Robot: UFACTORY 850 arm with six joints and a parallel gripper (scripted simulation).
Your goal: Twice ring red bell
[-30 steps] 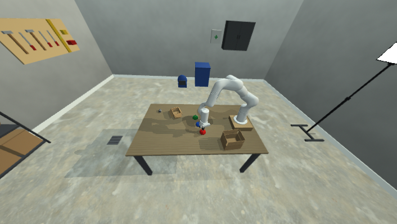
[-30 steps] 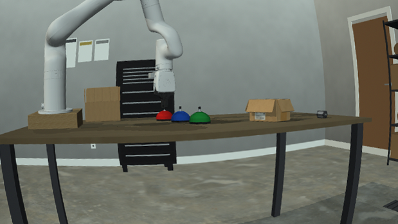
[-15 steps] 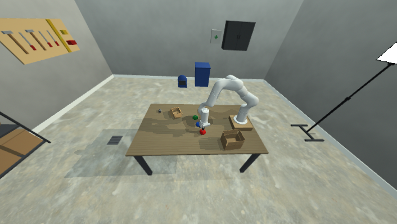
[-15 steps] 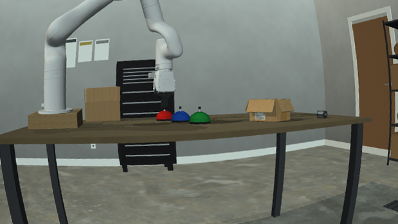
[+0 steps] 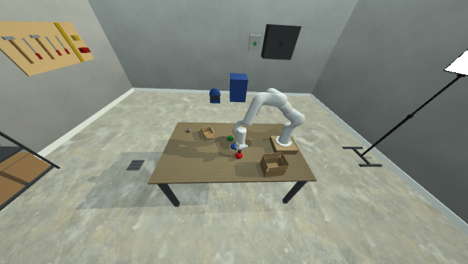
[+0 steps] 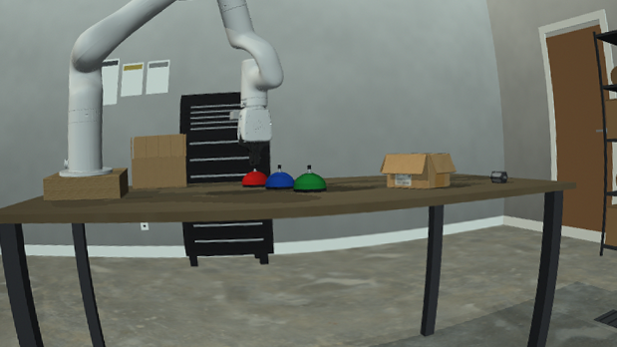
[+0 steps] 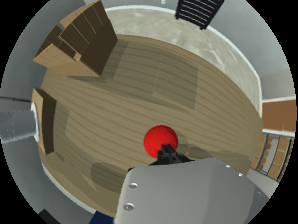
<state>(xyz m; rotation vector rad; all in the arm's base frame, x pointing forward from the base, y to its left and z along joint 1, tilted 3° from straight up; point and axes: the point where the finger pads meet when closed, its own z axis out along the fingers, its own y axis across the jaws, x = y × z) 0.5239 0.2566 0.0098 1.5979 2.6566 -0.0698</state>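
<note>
Now: hand 5 cm above the red bell. Round my hand: green bell 13 cm ahead, 25 cm to the right, 4 cm below; then blue bell 7 cm ahead, 12 cm to the right, 4 cm below; then dark object 70 cm ahead, 29 cm to the right, 7 cm below.
</note>
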